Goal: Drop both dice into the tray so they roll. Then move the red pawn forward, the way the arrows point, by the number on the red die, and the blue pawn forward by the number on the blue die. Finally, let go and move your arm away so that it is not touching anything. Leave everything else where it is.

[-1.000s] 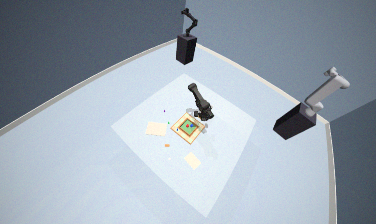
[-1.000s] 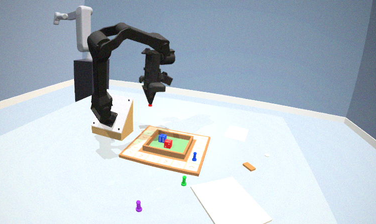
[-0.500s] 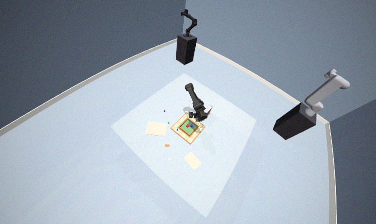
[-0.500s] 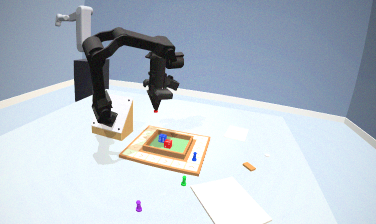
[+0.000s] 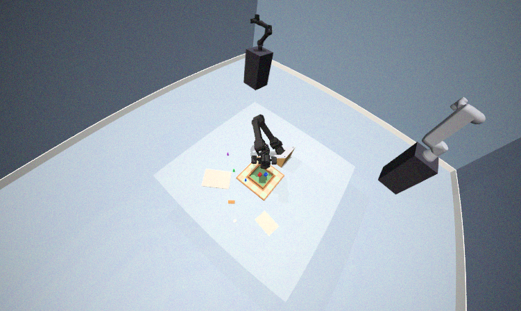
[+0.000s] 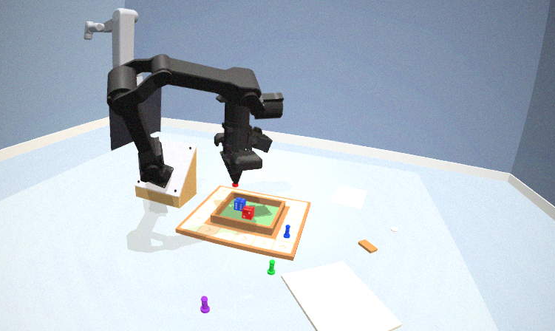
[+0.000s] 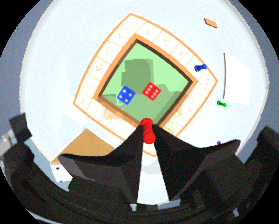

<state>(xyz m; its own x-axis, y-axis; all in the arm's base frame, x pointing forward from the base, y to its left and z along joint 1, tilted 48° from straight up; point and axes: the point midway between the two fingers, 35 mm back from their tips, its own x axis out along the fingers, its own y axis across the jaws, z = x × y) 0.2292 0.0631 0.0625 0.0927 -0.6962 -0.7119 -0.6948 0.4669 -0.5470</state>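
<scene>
Right now my gripper tip is 150 mm short of the blue pawn, 80 mm above it and 30 mm to the left of it. Also, from my gripper tip: green pawn 160 mm to the right, 160 mm ahead, 90 mm below; red pawn 10 mm above; green tray floor 100 mm below, 30 mm to the left, 30 mm ahead.
</scene>
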